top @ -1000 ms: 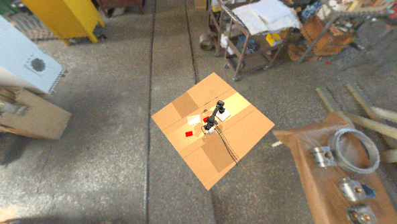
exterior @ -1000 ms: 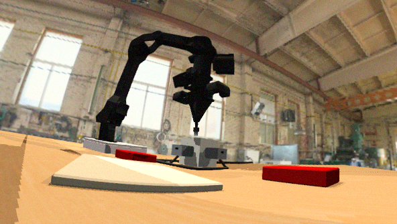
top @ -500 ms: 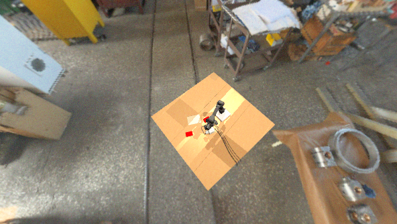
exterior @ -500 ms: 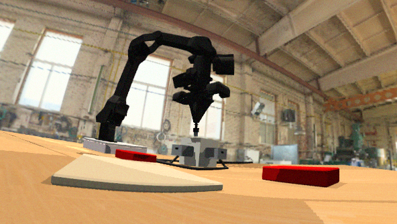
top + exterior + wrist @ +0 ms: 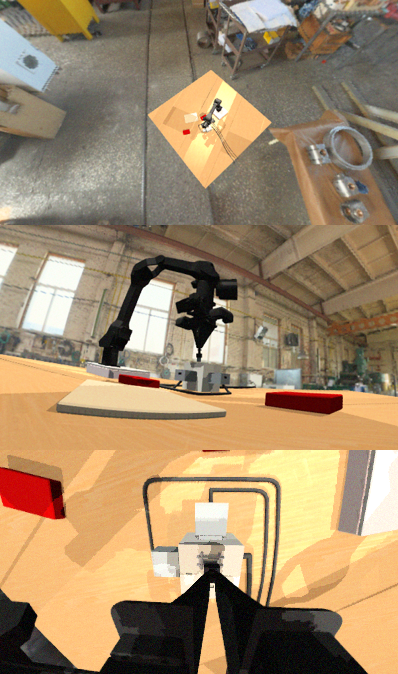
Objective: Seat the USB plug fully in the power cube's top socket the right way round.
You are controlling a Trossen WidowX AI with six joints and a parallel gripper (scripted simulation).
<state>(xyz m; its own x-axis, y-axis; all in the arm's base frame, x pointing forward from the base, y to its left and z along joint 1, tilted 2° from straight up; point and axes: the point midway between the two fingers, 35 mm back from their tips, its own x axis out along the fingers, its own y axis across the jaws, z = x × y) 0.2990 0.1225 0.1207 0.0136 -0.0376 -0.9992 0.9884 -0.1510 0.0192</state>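
Now: the USB plug 2 cm below my gripper tip. From my gripper tip the other things lie so: flat white plate: 27 cm to the right, 12 cm below, 10 cm ahead; USB socket: 5 cm below.
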